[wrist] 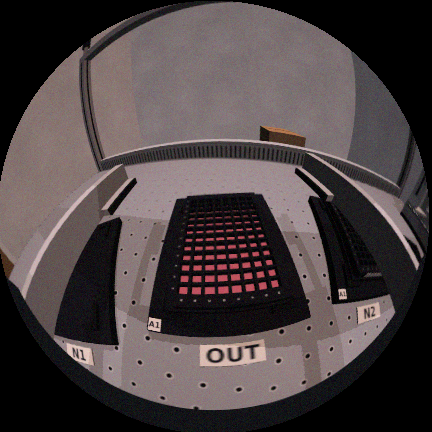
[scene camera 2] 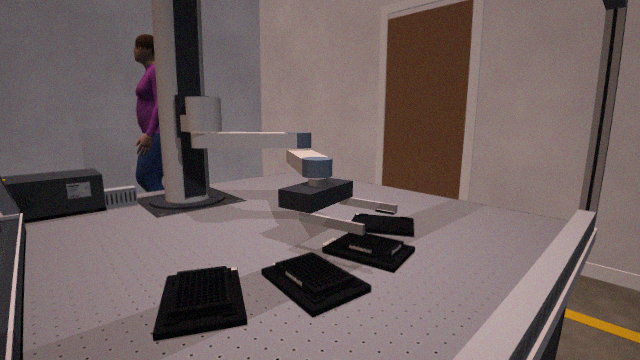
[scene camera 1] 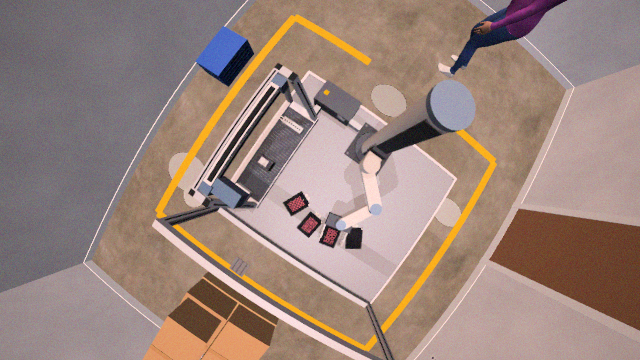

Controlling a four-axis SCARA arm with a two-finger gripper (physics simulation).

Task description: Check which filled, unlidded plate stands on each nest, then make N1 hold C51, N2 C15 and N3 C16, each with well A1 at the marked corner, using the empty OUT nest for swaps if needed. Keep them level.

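Pixels of known places: gripper, fingertip midpoint: (wrist: 215, 159) (scene camera 2: 381, 218) (scene camera 1: 330, 242); arm's base, link origin: (scene camera 2: 188, 203).
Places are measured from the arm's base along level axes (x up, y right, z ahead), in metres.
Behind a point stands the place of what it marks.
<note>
My gripper (scene camera 1: 332, 234) @(z 0.736, x 0.093, y -0.127 m) (scene camera 2: 373, 218) @(z 0.736, x 0.093, y -0.127 m) (wrist: 215, 159) @(z 0.736, x 0.093, y -0.127 m) is open and empty, its fingers either side of and above the OUT nest (scene camera 2: 390, 263) @(z 0.791, x 0.025, y -0.085 m) (wrist: 225, 324) @(z 0.641, x 0.025, y -0.106 m). A black plate with red-filled wells (scene camera 1: 329, 236) @(z 0.717, x 0.034, y -0.112 m) (scene camera 2: 374, 243) @(z 0.725, x 0.037, y -0.120 m) (wrist: 227, 250) @(z 0.694, x 0.039, y -0.113 m) lies level on OUT; its code is not readable. The N1 nest (scene camera 1: 354, 239) @(z 0.634, x 0.024, y -0.286 m) (scene camera 2: 387, 225) @(z 0.655, x 0.025, y -0.267 m) (wrist: 95, 290) @(z 0.627, x 0.025, y -0.227 m) holds no plate. Another filled plate (scene camera 1: 309, 224) @(z 0.726, x 0.034, y 0.062 m) (scene camera 2: 314, 269) @(z 0.730, x 0.039, y 0.056 m) (wrist: 354, 240) @(z 0.712, x 0.038, y 0.029 m) stands on N2, its code unreadable. A third (scene camera 1: 297, 203) @(z 0.647, x 0.039, y 0.222 m) (scene camera 2: 204, 287) @(z 0.659, x 0.037, y 0.223 m) stands on the N3 nest (scene camera 2: 200, 326) @(z 0.730, x 0.024, y 0.261 m). A1 tags (wrist: 154, 324) @(z 0.627, x 0.025, y -0.155 m) (wrist: 342, 294) @(z 0.660, x 0.025, y -0.004 m) mark the near left corners of OUT and N2.
The arm's column (scene camera 1: 400, 124) @(z 0.047, x 0.679, y 0.059 m) (scene camera 2: 167, 100) @(z 0.044, x 0.352, y 0.060 m) stands behind the nests. A dark box (scene camera 1: 338, 102) @(z -0.107, x 0.128, y 0.389 m) (scene camera 2: 55, 195) @(z -0.035, x 0.081, y 0.374 m) is at the table's back. A framed machine (scene camera 1: 250, 135) @(z 0.431, x 0.320, y 0.677 m) borders the table's left side in scene camera 1. A low rail (scene camera 1: 300, 260) @(z 1.002, x 0.020, y -0.043 m) (wrist: 215, 150) @(z 1.004, x 0.033, y -0.178 m) runs beyond the nests. A person (scene camera 1: 520, 20) (scene camera 2: 147, 100) stands behind.
</note>
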